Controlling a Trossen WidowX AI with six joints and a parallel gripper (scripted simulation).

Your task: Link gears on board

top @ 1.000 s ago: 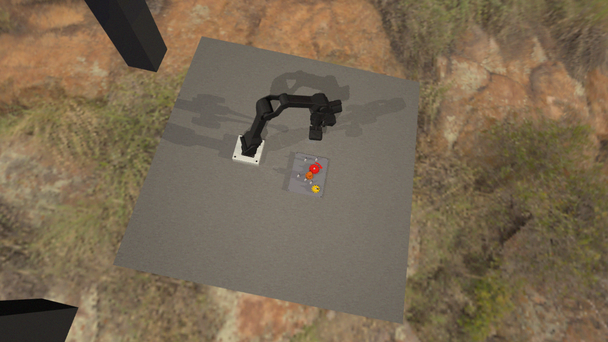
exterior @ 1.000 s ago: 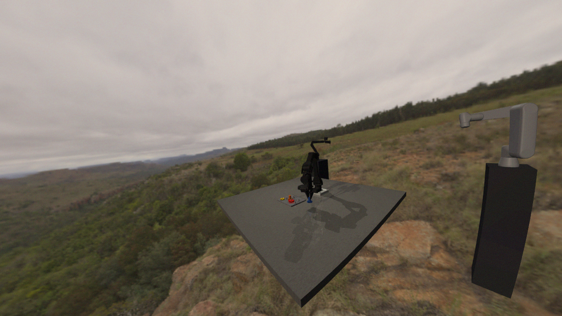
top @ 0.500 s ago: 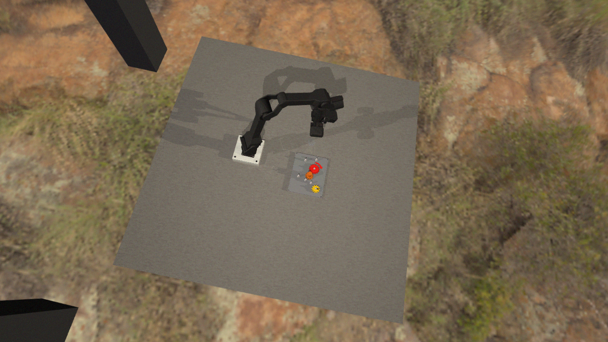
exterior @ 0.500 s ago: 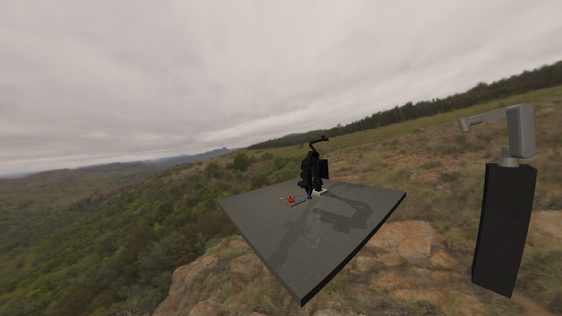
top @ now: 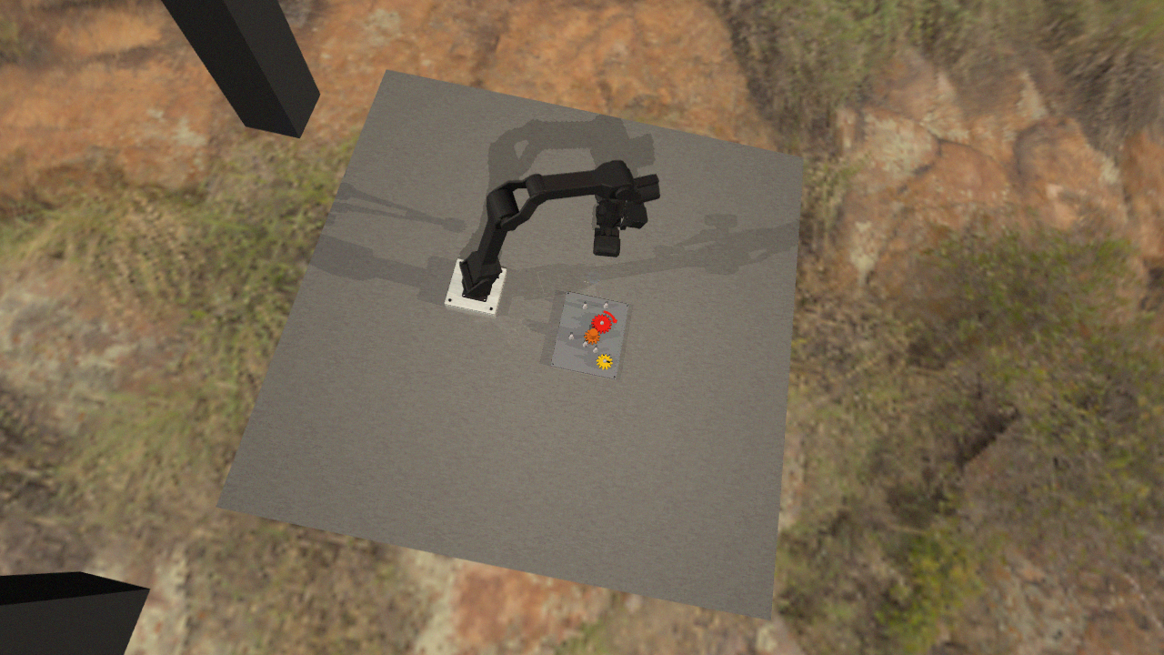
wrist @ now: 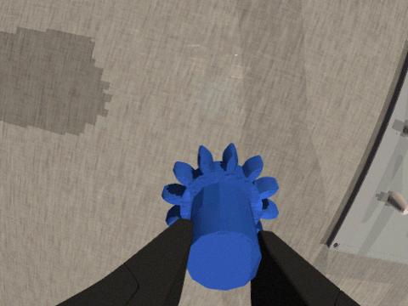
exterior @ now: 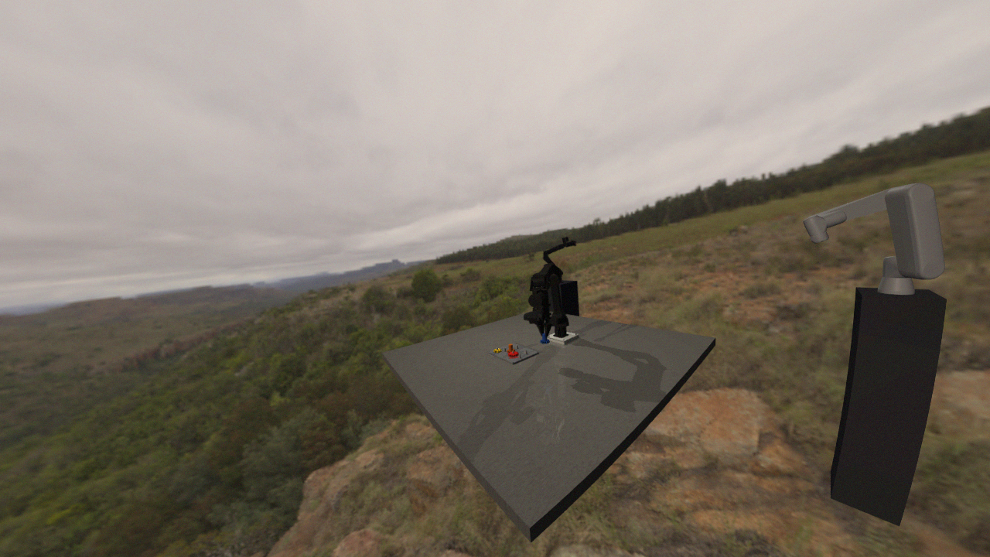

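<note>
My gripper tip is now 3 cm short of the orange gear, 23 cm to the left of it and 11 cm above it. Round my gripper tip: blue gear (1 cm below); then red arrow (6 cm ahead, 16 cm to the right, 13 cm below); then red gear (4 cm ahead, 19 cm to the right, 12 cm below).
</note>
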